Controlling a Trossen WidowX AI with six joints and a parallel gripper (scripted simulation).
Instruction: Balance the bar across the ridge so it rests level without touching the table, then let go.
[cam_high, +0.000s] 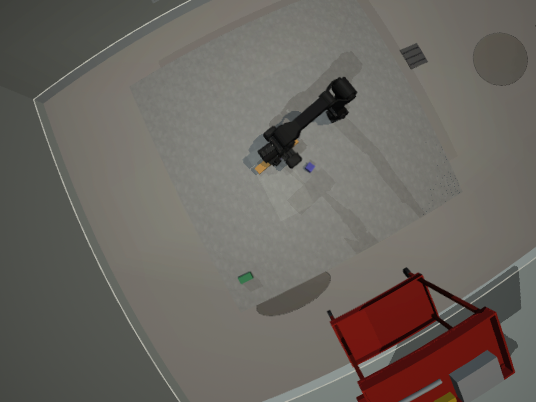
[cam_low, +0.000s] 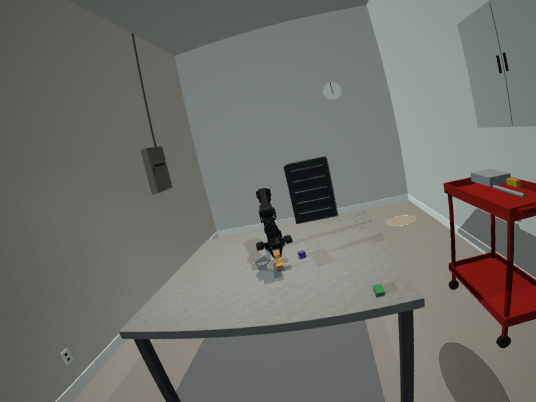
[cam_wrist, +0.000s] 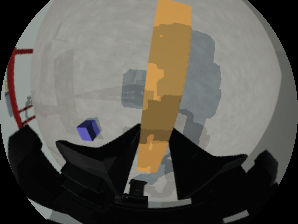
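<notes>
Right now my gripper tip is 3 cm short of the orange bar and 1 cm to the right of it. From my gripper tip the other things lie so: blue cube 9 cm behind, 12 cm to the left, 4 cm below; green block 42 cm ahead, 45 cm to the left, 5 cm below.
</notes>
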